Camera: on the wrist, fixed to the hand. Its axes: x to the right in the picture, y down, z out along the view.
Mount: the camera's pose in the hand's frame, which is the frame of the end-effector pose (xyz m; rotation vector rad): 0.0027 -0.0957 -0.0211 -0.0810 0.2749 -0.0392
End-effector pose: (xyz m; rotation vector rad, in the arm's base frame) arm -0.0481 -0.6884 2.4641 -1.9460 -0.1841 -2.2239
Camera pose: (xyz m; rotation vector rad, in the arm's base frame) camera -0.0895 -0.5996 2.4664 -1.6611 -0.0956 -2.5299
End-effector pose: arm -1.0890 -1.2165 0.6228 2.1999 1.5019 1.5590
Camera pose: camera -1.1684 -1.1738 0.5842 -1.9635 -1.5031 -1.9354
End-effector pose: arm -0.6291 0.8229 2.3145 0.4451 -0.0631 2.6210
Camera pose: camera -0.5932 0.9114 2.2922 0.0555 -0.0690 2.6042
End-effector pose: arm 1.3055 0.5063 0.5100 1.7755 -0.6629 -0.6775
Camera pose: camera 1.3331 0.5439 0.4238 1.7684 -0.4095 -0.4676
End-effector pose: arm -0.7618 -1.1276 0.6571 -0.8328 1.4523 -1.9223
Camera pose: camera -0.7874 -1.0944 0.7457 -0.6553 1.6948 -2.0832
